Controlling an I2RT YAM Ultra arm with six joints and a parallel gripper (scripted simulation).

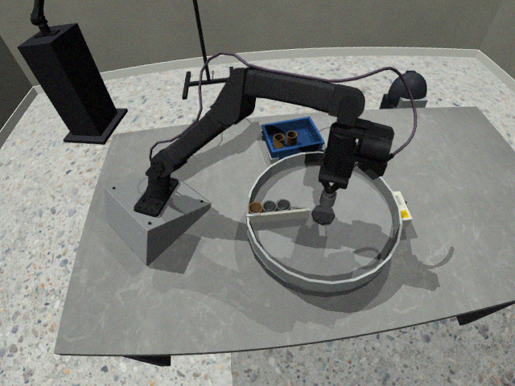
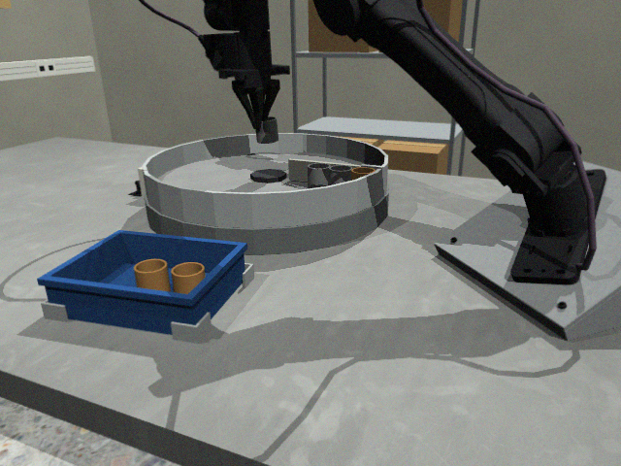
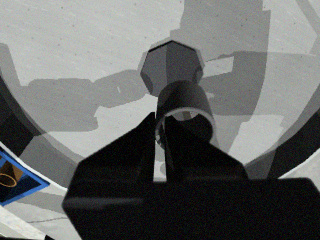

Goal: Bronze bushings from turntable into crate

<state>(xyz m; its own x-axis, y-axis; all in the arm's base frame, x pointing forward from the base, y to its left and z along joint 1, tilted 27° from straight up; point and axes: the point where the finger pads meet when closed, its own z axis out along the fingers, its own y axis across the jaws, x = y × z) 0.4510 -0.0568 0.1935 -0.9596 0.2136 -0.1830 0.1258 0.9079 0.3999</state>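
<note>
My hand is 100 mm above the turntable and 10 mm to the left of it. From my hand the other things lie so: blue crate 320 mm to the left, 130 mm below, 120 mm behind.
</note>
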